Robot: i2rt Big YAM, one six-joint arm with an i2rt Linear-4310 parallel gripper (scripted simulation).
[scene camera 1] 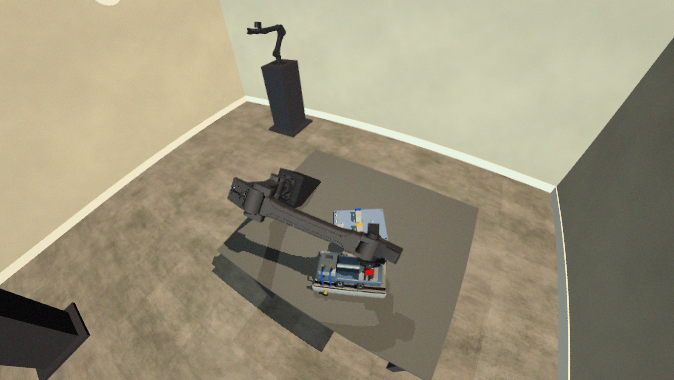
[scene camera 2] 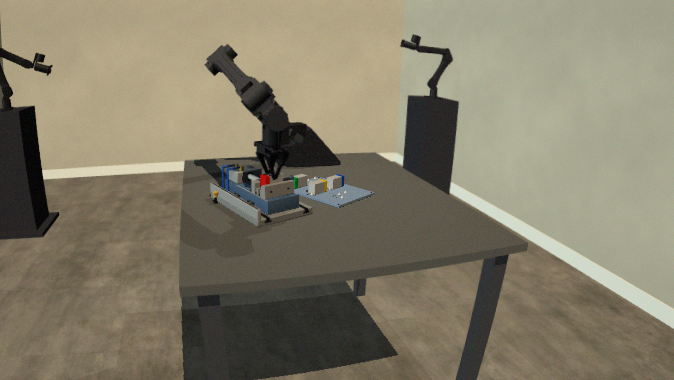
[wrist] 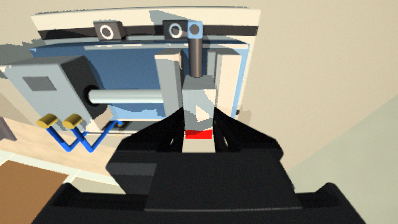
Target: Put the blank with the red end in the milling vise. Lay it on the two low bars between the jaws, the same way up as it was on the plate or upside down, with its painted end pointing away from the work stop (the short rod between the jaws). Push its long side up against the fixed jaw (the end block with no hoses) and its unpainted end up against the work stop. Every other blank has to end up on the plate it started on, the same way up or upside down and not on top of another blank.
Labels:
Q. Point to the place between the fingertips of the gripper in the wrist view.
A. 198, 112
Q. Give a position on a grey bar with red end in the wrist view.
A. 198, 93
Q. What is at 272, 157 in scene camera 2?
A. The gripper.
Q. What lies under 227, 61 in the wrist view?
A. A fixed jaw.

